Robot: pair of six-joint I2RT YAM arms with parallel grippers.
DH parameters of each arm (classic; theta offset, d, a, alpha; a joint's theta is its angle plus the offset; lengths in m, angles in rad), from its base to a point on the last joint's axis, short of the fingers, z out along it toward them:
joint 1: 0 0.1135 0.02 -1.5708
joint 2: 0 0 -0.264 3.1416
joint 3: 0.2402 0 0.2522 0
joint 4: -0.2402 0 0.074 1.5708
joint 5: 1.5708 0 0 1.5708
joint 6: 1.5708 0.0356 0 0
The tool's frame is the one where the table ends.
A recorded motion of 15 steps. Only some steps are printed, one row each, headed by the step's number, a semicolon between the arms.
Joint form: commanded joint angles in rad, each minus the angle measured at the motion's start. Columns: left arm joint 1, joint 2, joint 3, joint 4, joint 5, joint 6; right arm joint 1, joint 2, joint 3, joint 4, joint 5, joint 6.
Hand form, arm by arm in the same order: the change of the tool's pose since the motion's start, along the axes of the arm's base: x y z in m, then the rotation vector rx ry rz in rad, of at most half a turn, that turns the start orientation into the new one. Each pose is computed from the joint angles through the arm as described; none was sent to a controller.
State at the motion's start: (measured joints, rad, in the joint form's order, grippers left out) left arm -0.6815 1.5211 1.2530 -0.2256 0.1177 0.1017; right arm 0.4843 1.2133 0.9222 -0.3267 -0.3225 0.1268
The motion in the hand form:
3: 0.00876 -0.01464 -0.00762 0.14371 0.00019 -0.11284; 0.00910 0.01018 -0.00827 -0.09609 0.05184 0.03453
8: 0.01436 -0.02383 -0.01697 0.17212 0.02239 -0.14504; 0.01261 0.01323 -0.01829 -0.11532 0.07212 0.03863
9: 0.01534 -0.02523 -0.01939 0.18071 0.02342 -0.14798; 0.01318 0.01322 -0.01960 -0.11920 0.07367 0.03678
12: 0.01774 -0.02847 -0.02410 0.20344 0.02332 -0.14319; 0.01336 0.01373 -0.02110 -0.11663 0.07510 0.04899
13: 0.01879 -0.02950 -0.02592 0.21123 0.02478 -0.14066; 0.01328 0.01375 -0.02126 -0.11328 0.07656 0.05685
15: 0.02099 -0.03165 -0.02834 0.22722 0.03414 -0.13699; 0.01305 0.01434 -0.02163 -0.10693 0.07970 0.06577
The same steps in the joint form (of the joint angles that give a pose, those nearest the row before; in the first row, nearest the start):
3: -0.0132 0.0853 0.0952 -0.1209 0.0272 0.1478; 0.0202 0.0818 0.0595 -0.0868 0.0261 -0.0586
8: -0.0210 0.1345 0.1241 -0.1402 0.0409 0.1679; 0.0242 0.1114 0.0504 -0.0767 0.0313 -0.0640
9: -0.0224 0.1428 0.1260 -0.1408 0.0385 0.1739; 0.0236 0.1147 0.0489 -0.0753 0.0341 -0.0653
12: -0.0264 0.1618 0.1336 -0.1438 0.0204 0.1836; 0.0235 0.1181 0.0457 -0.0711 0.0228 -0.0712
13: -0.0272 0.1691 0.1366 -0.1455 0.0144 0.1859; 0.0226 0.1184 0.0453 -0.0712 0.0138 -0.0742
15: -0.0285 0.1852 0.1512 -0.1609 0.0052 0.1883; 0.0235 0.1194 0.0443 -0.0693 0.0031 -0.0739

